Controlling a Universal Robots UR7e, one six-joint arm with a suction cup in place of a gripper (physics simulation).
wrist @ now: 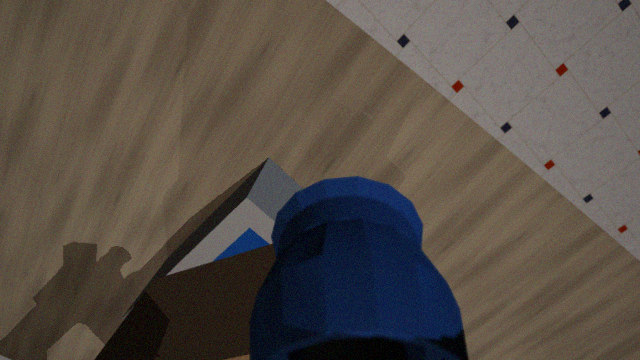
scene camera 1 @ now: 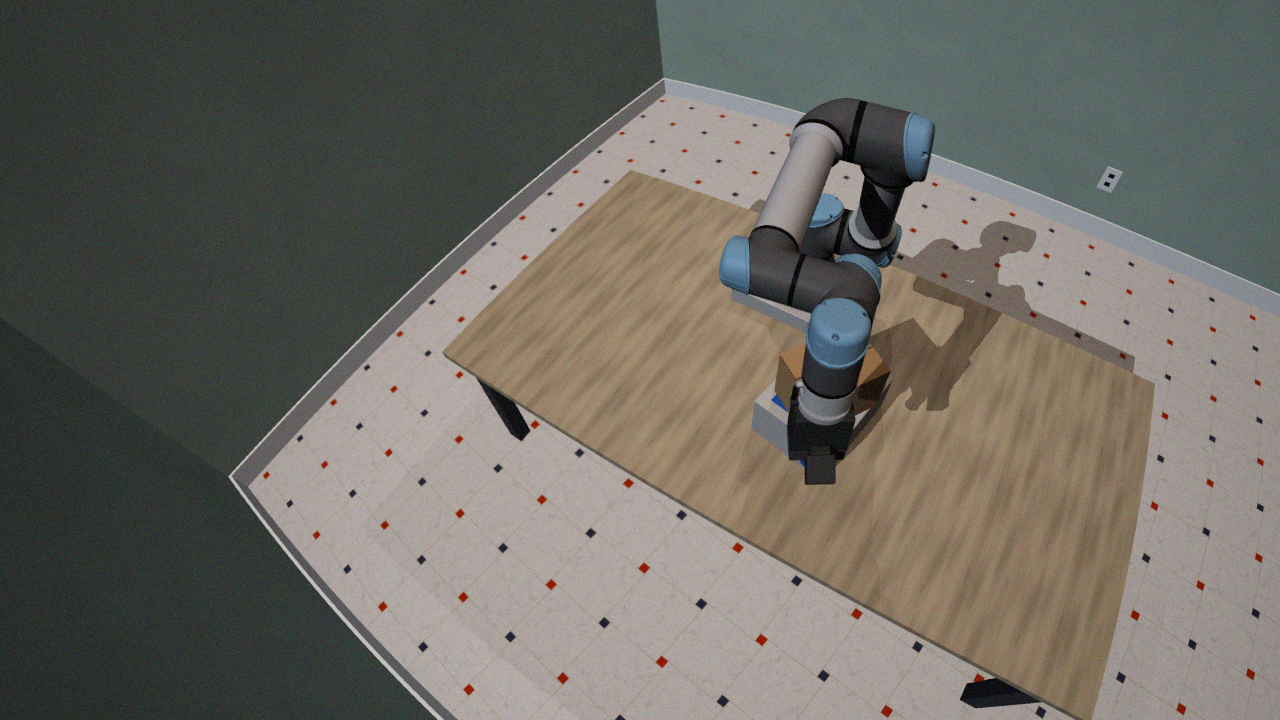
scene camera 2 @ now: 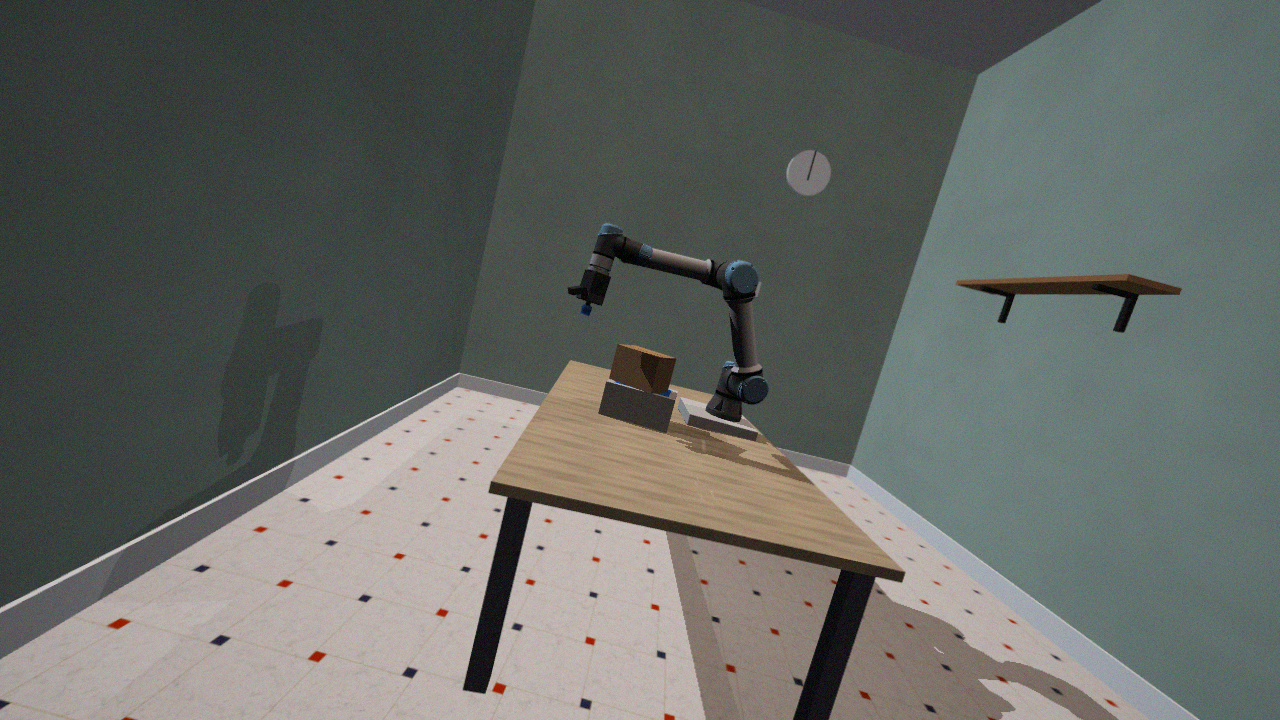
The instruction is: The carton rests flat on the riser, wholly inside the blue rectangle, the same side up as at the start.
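Seen in the pictures: hand, tool point: [wrist: 346, 243] [scene camera 2: 584, 314]; arm's base, link origin: [scene camera 2: 722, 415].
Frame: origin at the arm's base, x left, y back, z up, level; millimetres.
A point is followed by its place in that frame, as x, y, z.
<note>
The brown carton [scene camera 1: 789, 374] {50, -478, 193} [scene camera 2: 627, 367] {158, -496, 138} [wrist: 215, 290] {167, -487, 129} stands on the grey riser [scene camera 1: 768, 424] {28, -504, 27} [scene camera 2: 636, 406] {221, -447, 20} [wrist: 274, 192] {149, -553, 27}. In the wrist view its edges look turned relative to the riser's edges. Part of the blue rectangle [scene camera 1: 778, 402] {38, -475, 78} [wrist: 246, 243] {157, -510, 77} shows beside the carton; the rest is hidden, so I cannot tell whether the carton is wholly inside. My suction gripper, with its blue cup [scene camera 2: 586, 310] [wrist: 347, 205], is open, tilted and well above the carton, touching nothing. In scene camera 1 the arm hides much of the carton and riser.
The riser stands on the wooden table [scene camera 1: 581, 313] {-542, -304, -43} [scene camera 2: 617, 474] {707, -604, -43} [wrist: 125, 100] {371, -560, -43}. The arm's base stands on a pale plinth [scene camera 2: 716, 423] {124, -82, -10} beside it. A wall shelf [scene camera 2: 1056, 284] is at the right in scene camera 2. The table edge runs diagonally through the wrist view.
</note>
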